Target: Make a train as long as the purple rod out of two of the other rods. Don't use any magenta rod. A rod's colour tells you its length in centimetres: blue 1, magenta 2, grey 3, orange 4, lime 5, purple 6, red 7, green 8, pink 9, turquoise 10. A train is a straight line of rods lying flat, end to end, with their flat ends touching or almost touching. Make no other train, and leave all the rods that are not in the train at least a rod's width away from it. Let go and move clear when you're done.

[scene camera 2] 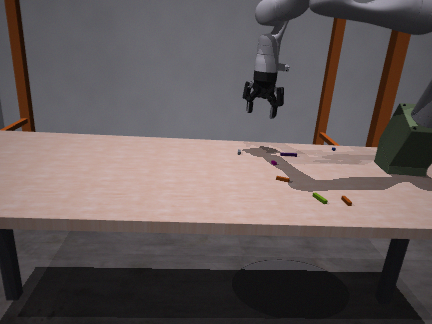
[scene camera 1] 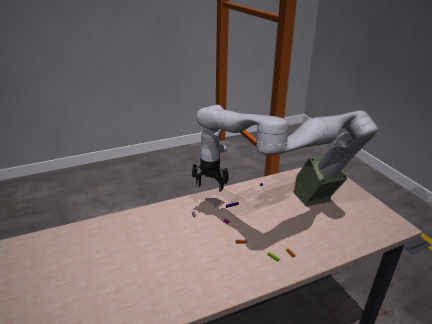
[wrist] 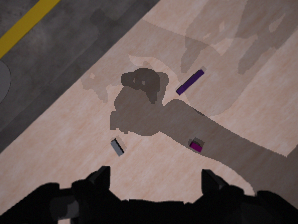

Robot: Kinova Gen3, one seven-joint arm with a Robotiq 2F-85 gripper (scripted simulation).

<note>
In view: my gripper [scene camera 2: 260,115].
My gripper shows as well in the wrist view [wrist: 155,177].
</note>
